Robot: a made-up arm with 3 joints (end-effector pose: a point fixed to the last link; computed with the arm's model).
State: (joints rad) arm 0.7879 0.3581 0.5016
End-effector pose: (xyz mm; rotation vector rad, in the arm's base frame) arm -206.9 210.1 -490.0 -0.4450 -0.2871 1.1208
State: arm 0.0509 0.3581 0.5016
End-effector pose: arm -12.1 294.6 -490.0 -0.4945 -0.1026 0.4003
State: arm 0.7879 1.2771 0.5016
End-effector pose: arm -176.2 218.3 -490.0 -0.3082 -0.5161 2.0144
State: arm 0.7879 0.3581 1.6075
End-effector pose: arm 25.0 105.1 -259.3 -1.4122 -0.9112 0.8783
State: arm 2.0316 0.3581 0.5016
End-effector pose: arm -265.4 -128.5 -490.0 -0.2354 -0.5963 2.3277
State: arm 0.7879 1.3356 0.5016
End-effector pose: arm -174.6 219.7 -490.0 -0.2961 -0.5306 2.0710
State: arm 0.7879 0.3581 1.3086
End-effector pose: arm -12.1 121.9 -347.8 -1.1541 -0.7446 0.9708
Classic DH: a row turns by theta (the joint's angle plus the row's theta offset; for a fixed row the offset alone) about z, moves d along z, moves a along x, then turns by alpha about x. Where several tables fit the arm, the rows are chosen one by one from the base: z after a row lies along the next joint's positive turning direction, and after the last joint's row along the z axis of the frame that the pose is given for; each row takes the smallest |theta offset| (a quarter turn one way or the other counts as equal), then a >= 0, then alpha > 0; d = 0 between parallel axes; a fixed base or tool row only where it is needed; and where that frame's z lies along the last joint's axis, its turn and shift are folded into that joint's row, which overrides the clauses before.
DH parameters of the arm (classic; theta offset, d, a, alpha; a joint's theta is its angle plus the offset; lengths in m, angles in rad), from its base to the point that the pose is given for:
joint 1: 1.4666 0 0.3164 0
joint 2: 0.1042 -0.1684 0.0515 -1.5708
joint 3: 0 0.035 0.1024 1.5708
tool (fixed): -1.5708 -0.3106 0 0

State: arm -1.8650 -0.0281 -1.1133
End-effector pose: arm 658.8 -208.5 -213.7 0.7481 -1.0385 -1.6688
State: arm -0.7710 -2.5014 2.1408
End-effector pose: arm 312.2 461.2 -87.0 -0.1766 -2.6969 1.4747
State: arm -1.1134 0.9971 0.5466
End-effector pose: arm 259.5 91.2 -487.0 -0.5460 0.0318 -0.1134
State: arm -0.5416 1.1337 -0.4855
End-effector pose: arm 1.2 471.3 -395.3 0.4711 0.1437 0.5803
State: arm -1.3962 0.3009 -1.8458
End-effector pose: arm 586.4 201.1 14.5 1.6355 -0.9974 -0.7549
